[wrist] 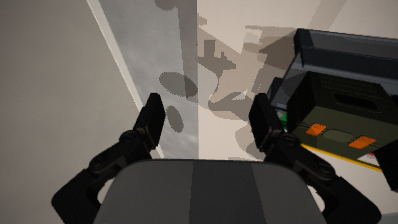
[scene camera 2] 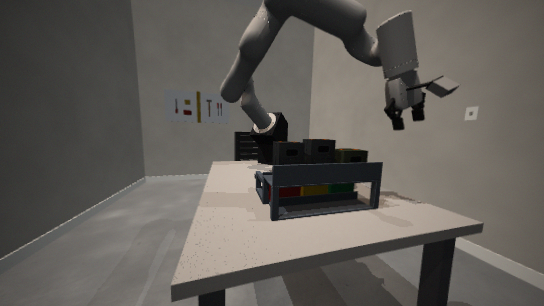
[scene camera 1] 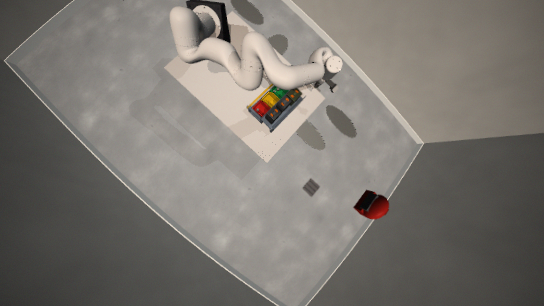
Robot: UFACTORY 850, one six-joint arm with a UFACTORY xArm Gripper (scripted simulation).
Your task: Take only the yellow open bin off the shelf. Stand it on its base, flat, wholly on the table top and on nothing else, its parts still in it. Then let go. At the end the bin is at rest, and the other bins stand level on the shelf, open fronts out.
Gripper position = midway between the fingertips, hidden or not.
Note:
I see my gripper [scene camera 2: 409, 125].
My gripper also shows in the wrist view [wrist: 206, 104].

